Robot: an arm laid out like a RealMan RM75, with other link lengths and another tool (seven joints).
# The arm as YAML. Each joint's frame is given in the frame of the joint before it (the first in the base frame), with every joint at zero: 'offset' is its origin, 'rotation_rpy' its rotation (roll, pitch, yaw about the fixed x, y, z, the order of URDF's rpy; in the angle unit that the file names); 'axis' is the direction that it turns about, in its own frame. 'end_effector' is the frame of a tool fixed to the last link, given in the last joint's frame.
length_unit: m
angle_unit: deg
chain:
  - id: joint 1
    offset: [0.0, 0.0, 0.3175]
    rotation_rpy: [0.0, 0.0, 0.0]
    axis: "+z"
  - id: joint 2
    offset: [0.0, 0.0, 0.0]
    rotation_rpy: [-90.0, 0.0, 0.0]
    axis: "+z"
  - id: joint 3
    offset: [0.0, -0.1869, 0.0]
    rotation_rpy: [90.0, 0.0, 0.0]
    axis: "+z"
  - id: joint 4
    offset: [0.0, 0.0, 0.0]
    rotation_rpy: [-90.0, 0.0, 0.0]
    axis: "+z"
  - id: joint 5
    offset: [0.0, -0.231, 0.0]
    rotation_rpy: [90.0, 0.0, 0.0]
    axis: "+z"
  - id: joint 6
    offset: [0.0, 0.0, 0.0]
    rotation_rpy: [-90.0, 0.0, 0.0]
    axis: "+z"
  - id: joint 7
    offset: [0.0, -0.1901, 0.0]
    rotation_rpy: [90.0, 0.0, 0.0]
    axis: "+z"
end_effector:
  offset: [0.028, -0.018, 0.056]
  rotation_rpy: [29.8, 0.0, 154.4]
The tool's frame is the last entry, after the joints.
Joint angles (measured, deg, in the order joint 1, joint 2, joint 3, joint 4, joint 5, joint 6, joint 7), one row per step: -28.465 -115.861 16.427 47.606 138.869 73.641 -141.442; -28.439 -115.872 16.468 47.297 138.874 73.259 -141.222; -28.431 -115.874 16.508 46.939 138.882 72.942 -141.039; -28.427 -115.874 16.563 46.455 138.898 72.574 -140.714; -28.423 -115.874 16.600 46.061 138.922 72.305 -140.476; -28.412 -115.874 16.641 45.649 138.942 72.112 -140.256; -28.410 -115.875 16.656 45.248 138.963 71.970 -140.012; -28.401 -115.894 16.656 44.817 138.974 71.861 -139.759; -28.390 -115.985 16.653 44.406 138.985 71.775 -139.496; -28.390 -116.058 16.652 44.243 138.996 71.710 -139.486; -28.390 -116.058 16.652 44.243 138.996 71.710 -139.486; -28.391 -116.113 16.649 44.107 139.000 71.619 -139.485; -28.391 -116.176 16.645 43.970 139.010 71.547 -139.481; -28.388 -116.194 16.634 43.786 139.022 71.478 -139.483; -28.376 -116.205 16.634 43.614 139.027 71.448 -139.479; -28.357 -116.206 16.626 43.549 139.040 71.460 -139.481; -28.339 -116.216 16.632 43.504 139.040 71.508 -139.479
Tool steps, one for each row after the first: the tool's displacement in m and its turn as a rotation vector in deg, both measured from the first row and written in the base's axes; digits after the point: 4 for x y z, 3 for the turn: -0.0012 -0.0001 -0.0010 0.020 0.141 0.085; -0.0022 -0.0002 -0.0025 -0.026 0.190 0.166; -0.0033 -0.0005 -0.0046 -0.147 0.282 0.191; -0.0041 -0.0008 -0.0064 -0.267 0.324 0.226; -0.0047 -0.0013 -0.0086 -0.447 0.295 0.250; -0.0052 -0.0018 -0.0107 -0.642 0.249 0.236; -0.0056 -0.0025 -0.0133 -0.867 0.138 0.219; -0.0057 -0.0033 -0.0164 -1.131 -0.031 0.183; -0.0057 -0.0036 -0.0179 -1.223 -0.170 0.247; -0.0057 -0.0036 -0.0179 -1.223 -0.170 0.247; -0.0059 -0.0038 -0.0190 -1.265 -0.269 0.319; -0.0060 -0.0041 -0.0203 -1.329 -0.381 0.384; -0.0062 -0.0045 -0.0214 -1.395 -0.498 0.472; -0.0064 -0.0049 -0.0225 -1.482 -0.619 0.537; -0.0065 -0.0052 -0.0230 -1.530 -0.675 0.576; -0.0065 -0.0055 -0.0235 -1.598 -0.744 0.581
